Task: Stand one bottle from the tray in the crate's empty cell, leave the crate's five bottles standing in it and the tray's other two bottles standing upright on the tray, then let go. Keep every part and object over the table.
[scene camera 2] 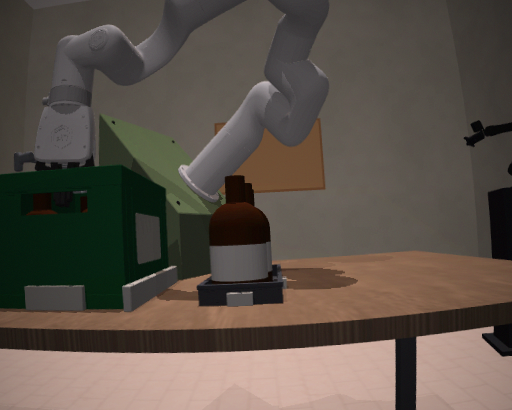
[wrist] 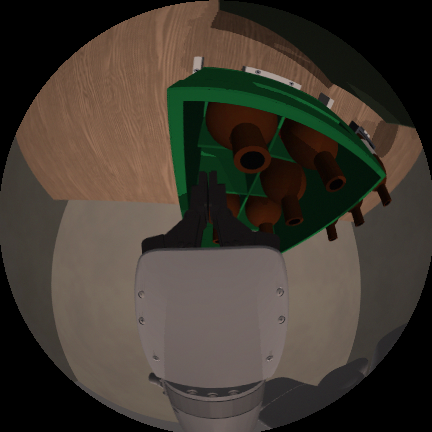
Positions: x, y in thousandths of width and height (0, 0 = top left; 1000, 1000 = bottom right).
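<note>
The gripper (scene camera 2: 122, 504) is visible here, and the wrist view shows the gripper as well (wrist: 483, 418).
</note>
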